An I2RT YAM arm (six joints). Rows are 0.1 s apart.
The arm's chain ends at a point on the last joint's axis. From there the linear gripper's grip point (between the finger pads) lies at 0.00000 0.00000 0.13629 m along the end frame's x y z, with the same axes.
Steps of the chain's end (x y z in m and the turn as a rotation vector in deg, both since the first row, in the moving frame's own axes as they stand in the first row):
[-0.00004 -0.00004 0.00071 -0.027 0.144 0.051]
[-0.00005 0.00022 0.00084 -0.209 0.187 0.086]
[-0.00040 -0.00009 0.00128 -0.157 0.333 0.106]
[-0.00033 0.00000 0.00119 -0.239 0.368 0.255]
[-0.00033 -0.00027 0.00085 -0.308 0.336 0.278]
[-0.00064 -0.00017 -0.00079 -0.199 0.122 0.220]
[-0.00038 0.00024 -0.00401 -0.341 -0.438 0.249]
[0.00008 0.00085 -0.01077 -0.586 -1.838 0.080]
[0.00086 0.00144 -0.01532 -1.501 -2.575 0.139]
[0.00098 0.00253 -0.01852 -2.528 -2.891 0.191]
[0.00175 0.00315 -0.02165 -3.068 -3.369 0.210]
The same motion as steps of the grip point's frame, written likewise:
[0.00030 0.00002 0.00071 -0.027 0.144 0.051]
[0.00039 0.00072 0.00084 -0.209 0.187 0.086]
[0.00039 0.00028 0.00128 -0.157 0.333 0.106]
[0.00054 0.00057 0.00119 -0.239 0.368 0.255]
[0.00047 0.00046 0.00085 -0.308 0.336 0.278]
[-0.00035 0.00030 -0.00079 -0.199 0.122 0.220]
[-0.00142 0.00105 -0.00402 -0.341 -0.438 0.249]
[-0.00429 0.00224 -0.01085 -0.586 -1.838 0.080]
[-0.00527 0.00500 -0.01550 -1.501 -2.575 0.139]
[-0.00590 0.00853 -0.01883 -2.528 -2.891 0.191]
[-0.00627 0.01043 -0.02208 -3.068 -3.369 0.210]

